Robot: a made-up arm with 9 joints. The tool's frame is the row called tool. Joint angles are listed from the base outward.
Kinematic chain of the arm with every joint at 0, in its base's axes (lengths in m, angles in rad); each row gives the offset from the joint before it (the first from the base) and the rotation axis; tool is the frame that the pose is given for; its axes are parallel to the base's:
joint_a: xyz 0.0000 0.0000 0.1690 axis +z
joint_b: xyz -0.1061 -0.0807 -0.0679 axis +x
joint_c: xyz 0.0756 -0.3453 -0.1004 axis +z
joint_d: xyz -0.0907 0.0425 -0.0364 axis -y
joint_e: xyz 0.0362 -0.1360 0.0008 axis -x
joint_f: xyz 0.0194 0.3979 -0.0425 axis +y
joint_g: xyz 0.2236 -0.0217 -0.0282 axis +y
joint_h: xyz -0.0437 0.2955 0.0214 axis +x
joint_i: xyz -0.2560 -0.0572 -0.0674 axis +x
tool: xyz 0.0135 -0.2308 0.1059
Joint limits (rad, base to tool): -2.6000..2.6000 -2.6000..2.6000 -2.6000..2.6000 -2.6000..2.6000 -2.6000..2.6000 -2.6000..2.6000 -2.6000..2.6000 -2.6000..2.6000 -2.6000..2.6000
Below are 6 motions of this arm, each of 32 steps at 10 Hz.
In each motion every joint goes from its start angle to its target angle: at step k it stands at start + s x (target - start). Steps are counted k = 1, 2, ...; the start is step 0. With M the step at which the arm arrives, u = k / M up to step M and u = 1 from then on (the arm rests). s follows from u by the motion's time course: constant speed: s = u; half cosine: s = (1 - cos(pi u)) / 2; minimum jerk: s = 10 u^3 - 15 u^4 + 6 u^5.
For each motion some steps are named. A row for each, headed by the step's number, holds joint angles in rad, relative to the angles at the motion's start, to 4 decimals.
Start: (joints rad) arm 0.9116 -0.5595 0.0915 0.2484 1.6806 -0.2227 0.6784 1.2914 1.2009
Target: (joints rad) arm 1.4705 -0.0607 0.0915 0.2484 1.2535 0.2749 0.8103 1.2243 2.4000
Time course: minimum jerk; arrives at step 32
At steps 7, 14, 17, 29, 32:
7: 0.0410 0.0366 0.0000 0.0000 -0.0313 0.0365 0.0097 -0.0049 0.0879
14: 0.2146 0.1916 0.0000 0.0000 -0.1640 0.1911 0.0507 -0.0258 0.4605
17: 0.3121 0.2786 0.0000 0.0000 -0.2385 0.2779 0.0737 -0.0375 0.6696
29: 0.5549 0.4952 0.0000 0.0000 -0.4241 0.4941 0.1310 -0.0666 1.1906
32: 0.5589 0.4988 0.0000 0.0000 -0.4271 0.4976 0.1319 -0.0671 1.1991

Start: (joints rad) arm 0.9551 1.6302 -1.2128 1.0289 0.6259 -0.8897 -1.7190 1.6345 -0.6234
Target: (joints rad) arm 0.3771 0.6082 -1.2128 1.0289 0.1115 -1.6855 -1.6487 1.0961 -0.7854
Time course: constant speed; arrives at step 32
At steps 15, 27, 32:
15: -0.2709 -0.4791 0.0000 0.0000 -0.2411 -0.3730 0.0330 -0.2524 -0.0759
27: -0.4877 -0.8623 0.0000 0.0000 -0.4340 -0.6715 0.0593 -0.4543 -0.1367
32: -0.5780 -1.0220 0.0000 0.0000 -0.5144 -0.7958 0.0703 -0.5384 -0.1620

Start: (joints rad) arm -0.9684 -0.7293 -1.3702 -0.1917 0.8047 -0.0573 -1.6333 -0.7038 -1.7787
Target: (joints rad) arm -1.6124 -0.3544 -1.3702 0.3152 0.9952 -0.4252 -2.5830 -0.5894 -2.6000
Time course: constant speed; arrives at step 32
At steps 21, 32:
21: -0.4226 0.2460 0.0000 0.3327 0.1250 -0.2414 -0.6232 0.0751 -0.5390
32: -0.6440 0.3749 0.0000 0.5069 0.1905 -0.3679 -0.9497 0.1144 -0.8213

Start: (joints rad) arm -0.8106 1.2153 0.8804 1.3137 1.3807 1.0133 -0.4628 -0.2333 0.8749
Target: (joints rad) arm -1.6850 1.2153 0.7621 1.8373 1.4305 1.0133 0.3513 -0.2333 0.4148
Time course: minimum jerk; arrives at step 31
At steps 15, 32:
15: -0.4108 0.0000 -0.0556 0.2460 0.0234 0.0000 0.3824 0.0000 -0.2161
32: -0.8744 0.0000 -0.1183 0.5236 0.0498 0.0000 0.8141 0.0000 -0.4601

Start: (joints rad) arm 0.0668 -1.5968 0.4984 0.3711 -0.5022 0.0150 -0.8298 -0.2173 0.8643
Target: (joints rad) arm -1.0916 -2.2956 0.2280 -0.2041 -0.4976 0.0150 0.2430 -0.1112 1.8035
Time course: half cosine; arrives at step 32
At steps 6, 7, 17, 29, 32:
6: -0.0976 -0.0589 -0.0228 -0.0485 0.0004 0.0000 0.0904 0.0089 0.0791
7: -0.1315 -0.0793 -0.0307 -0.0653 0.0005 0.0000 0.1218 0.0120 0.1066
17: -0.6360 -0.3836 -0.1485 -0.3158 0.0025 0.0000 0.5890 0.0582 0.5156
29: -1.1335 -0.6838 -0.2646 -0.5628 0.0045 0.0000 1.0497 0.1038 0.9190
32: -1.1584 -0.6988 -0.2704 -0.5752 0.0046 0.0000 1.0728 0.1061 0.9392

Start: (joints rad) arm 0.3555 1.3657 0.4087 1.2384 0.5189 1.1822 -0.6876 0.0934 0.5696
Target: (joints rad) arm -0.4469 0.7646 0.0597 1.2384 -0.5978 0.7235 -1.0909 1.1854 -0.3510
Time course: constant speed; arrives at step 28
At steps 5, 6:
5: -0.1433 -0.1073 -0.0623 0.0000 -0.1994 -0.0819 -0.0720 0.1950 -0.1644
6: -0.1719 -0.1288 -0.0748 0.0000 -0.2393 -0.0983 -0.0864 0.2340 -0.1973

